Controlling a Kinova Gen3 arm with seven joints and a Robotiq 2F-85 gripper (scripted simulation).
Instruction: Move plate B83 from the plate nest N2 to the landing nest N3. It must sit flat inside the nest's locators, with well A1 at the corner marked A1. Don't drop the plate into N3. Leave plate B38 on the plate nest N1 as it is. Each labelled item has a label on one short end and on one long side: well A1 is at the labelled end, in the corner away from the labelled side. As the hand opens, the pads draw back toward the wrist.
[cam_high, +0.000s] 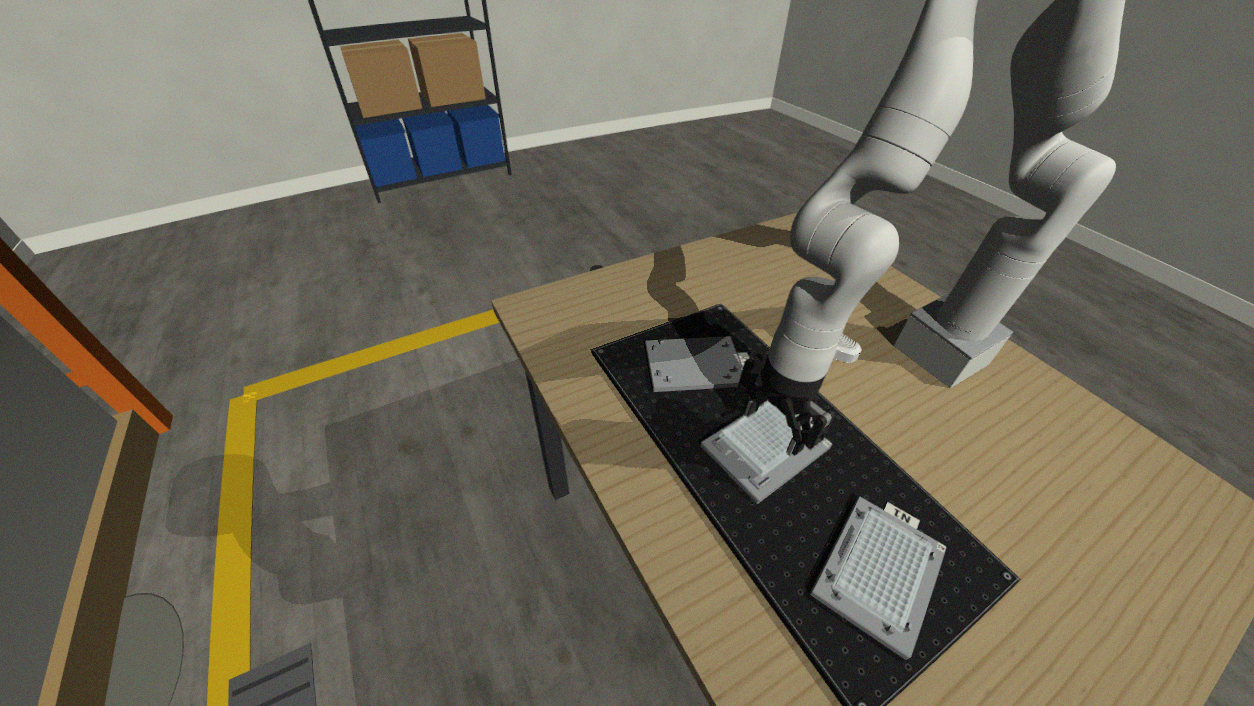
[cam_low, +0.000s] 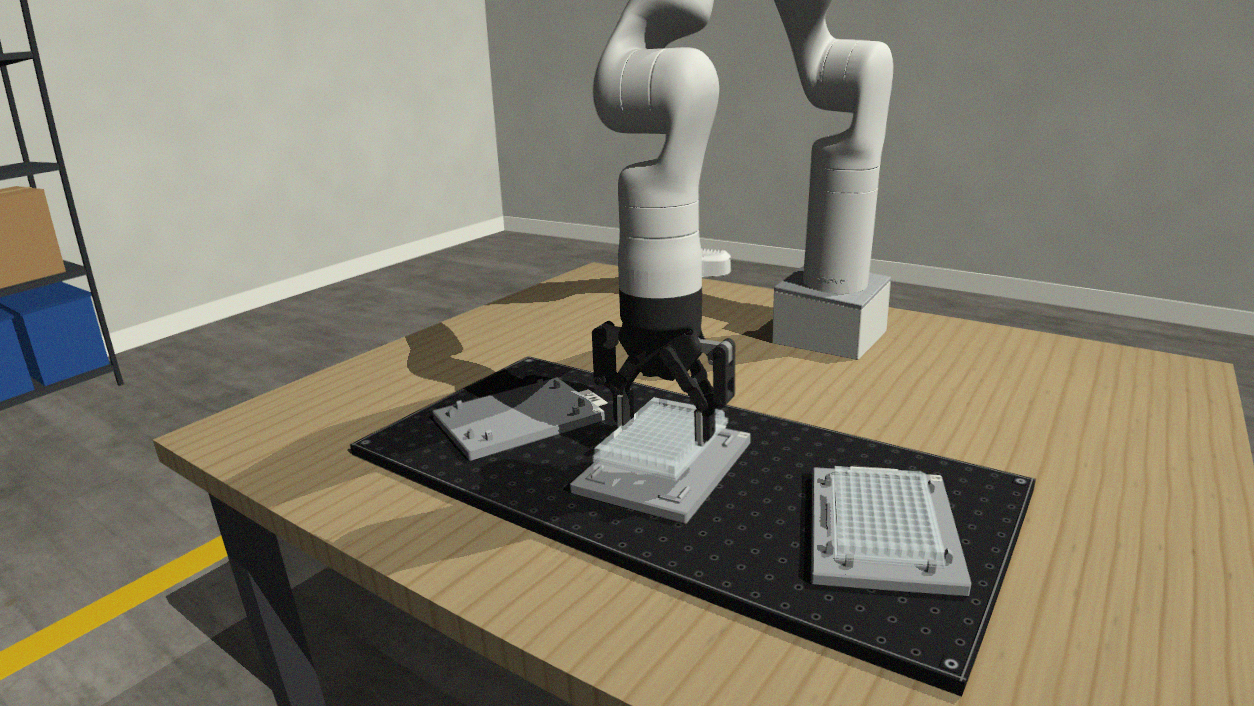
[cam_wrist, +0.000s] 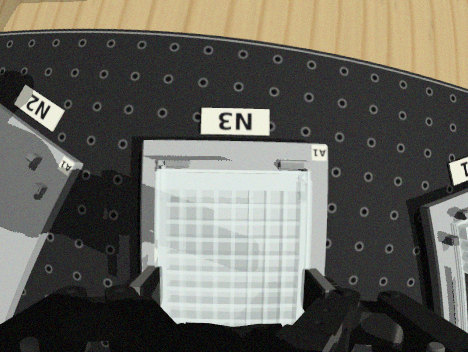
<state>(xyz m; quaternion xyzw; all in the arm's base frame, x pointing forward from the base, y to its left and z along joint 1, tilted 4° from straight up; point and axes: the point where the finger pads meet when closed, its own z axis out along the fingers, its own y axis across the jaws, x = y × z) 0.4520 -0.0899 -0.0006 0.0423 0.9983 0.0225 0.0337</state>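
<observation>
Right now my hand is 40 mm above the nest N3. From my hand the other things lie so: A1 mark (70 mm behind, 60 mm to the left, 40 mm below); then N3 label (100 mm behind, 50 mm below, 10 mm to the left); then nest N2 (200 mm to the right, 40 mm below, 40 mm behind).
</observation>
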